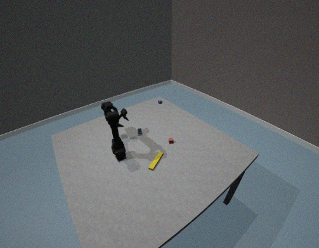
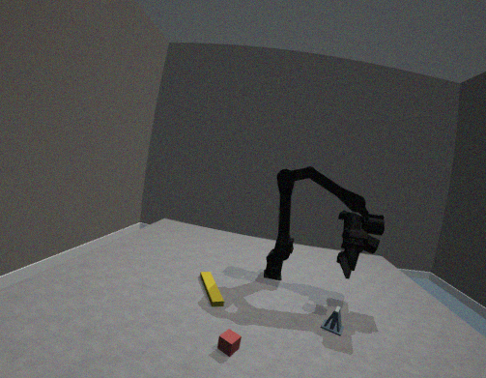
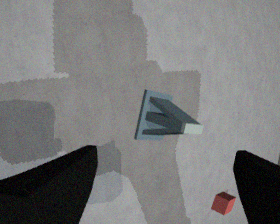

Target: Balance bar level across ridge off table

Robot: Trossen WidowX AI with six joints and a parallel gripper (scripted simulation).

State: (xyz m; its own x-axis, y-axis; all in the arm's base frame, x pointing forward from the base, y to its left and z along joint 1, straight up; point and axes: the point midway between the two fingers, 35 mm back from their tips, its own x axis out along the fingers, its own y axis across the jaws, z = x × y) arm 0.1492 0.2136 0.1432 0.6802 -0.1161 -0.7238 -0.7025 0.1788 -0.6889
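My gripper tip is 40 cm to the left of the yellow bar, 11 cm above it and 1 cm short of it. Also, from my gripper tip: red cube: 30 cm to the right, 23 cm ahead, 10 cm below; then blue cube: 57 cm ahead, 29 cm to the left, 10 cm below.
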